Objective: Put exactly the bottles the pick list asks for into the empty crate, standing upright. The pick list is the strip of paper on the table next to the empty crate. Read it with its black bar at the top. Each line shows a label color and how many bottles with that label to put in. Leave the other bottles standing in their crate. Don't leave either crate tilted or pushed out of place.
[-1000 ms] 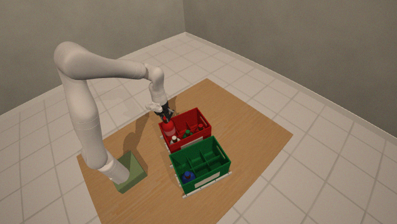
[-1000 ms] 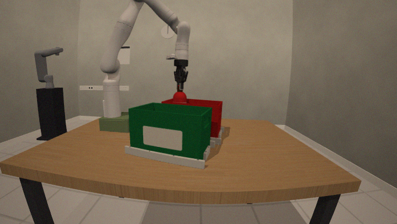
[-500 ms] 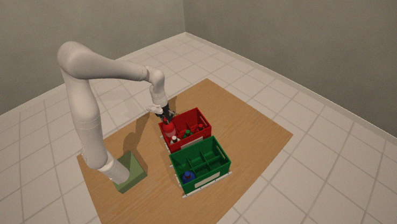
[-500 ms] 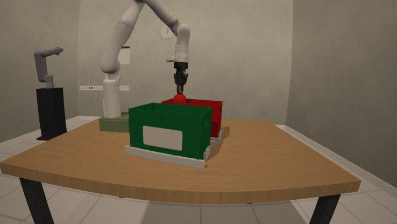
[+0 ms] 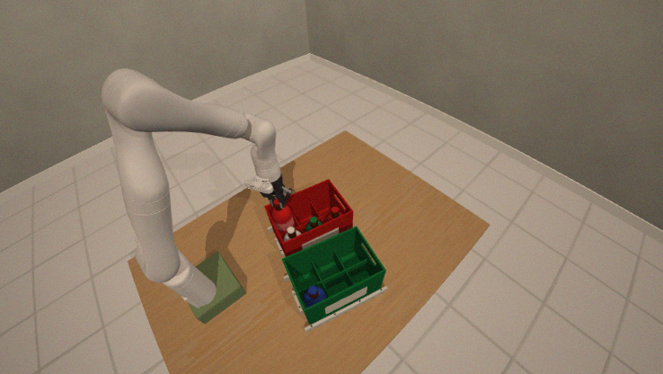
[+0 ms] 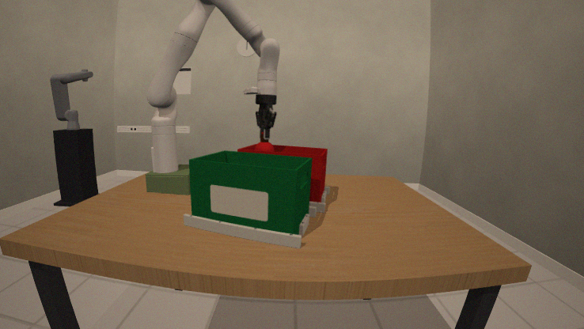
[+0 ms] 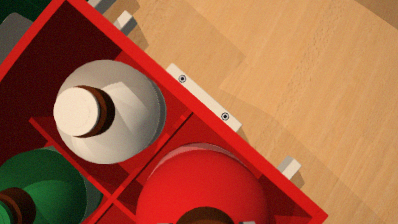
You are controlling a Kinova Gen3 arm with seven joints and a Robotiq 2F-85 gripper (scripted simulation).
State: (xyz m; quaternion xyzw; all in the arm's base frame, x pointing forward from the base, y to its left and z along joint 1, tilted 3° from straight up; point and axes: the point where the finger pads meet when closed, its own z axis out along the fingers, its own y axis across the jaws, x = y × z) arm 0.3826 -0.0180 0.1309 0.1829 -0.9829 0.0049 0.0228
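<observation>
Right now the red-labelled bottle is 7 cm below my hand. The rest, counted from my hand: red crate (14 cm below, 8 cm to the right, 7 cm ahead); green-label bottle (13 cm below, 12 cm to the right, 5 cm ahead); white-labelled bottle (13 cm below, 9 cm to the right, 3 cm behind).
</observation>
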